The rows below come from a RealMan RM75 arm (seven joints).
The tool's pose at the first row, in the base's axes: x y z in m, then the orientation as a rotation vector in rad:
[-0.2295 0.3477 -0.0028 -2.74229 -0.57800 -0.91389]
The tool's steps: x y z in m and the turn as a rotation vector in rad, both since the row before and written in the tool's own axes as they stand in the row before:
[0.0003 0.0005 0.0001 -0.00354 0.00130 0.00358]
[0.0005 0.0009 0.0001 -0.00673 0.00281 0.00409]
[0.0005 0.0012 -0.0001 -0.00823 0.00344 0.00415]
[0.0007 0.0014 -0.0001 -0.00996 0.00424 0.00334]
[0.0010 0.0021 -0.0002 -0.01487 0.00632 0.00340]
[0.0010 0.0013 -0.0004 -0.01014 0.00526 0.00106]
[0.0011 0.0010 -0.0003 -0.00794 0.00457 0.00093]
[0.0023 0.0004 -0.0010 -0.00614 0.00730 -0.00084]
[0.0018 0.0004 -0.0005 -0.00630 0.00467 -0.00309]
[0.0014 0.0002 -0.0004 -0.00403 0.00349 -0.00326]
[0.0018 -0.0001 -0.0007 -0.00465 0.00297 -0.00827]
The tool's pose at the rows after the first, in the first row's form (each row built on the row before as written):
[-0.2290 0.3474 -0.0027 -2.74477 -0.57161 -0.91669]
[-0.2282 0.3468 -0.0025 -2.74914 -0.56324 -0.92308]
[-0.2274 0.3458 -0.0022 -2.75442 -0.55418 -0.93109]
[-0.2264 0.3447 -0.0018 -2.76067 -0.54555 -0.94127]
[-0.2249 0.3430 -0.0011 -2.76989 -0.53484 -0.95684]
[-0.2239 0.3420 -0.0002 -2.77551 -0.52915 -0.96902]
[-0.2229 0.3413 0.0007 -2.77959 -0.52445 -0.97916]
[-0.2217 0.3413 0.0029 -2.78033 -0.52252 -0.99238]
[-0.2205 0.3413 0.0044 -2.78287 -0.52413 -1.00265]
[-0.2197 0.3414 0.0056 -2.78417 -0.52694 -1.01017]
[-0.2189 0.3418 0.0073 -2.78639 -0.53685 -1.01835]

